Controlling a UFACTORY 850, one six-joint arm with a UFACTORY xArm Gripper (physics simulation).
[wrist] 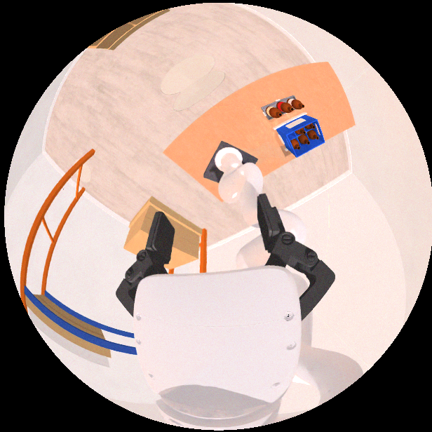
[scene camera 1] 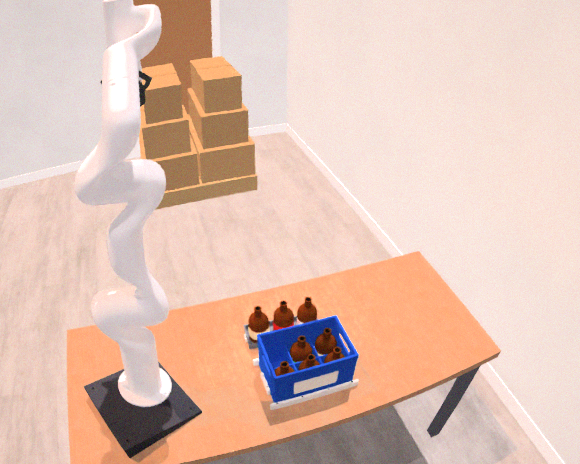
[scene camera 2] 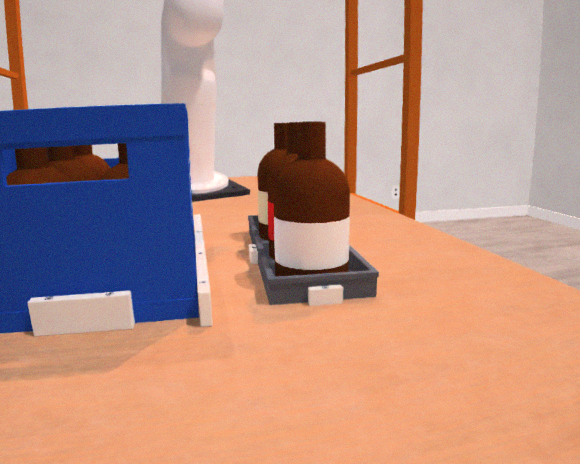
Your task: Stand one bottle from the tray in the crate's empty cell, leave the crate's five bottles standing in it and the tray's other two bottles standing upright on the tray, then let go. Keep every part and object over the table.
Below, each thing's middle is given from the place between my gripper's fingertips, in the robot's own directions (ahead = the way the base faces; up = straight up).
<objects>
Right now the red-labelled bottle (scene camera 2: 292, 128) is 380 mm ahead of my hand, 260 mm to the right of it and 780 mm below it. The rest, counted from my hand: pale-labelled bottle (scene camera 2: 311, 194): 460 mm ahead, 280 mm to the right, 780 mm below.
</objects>
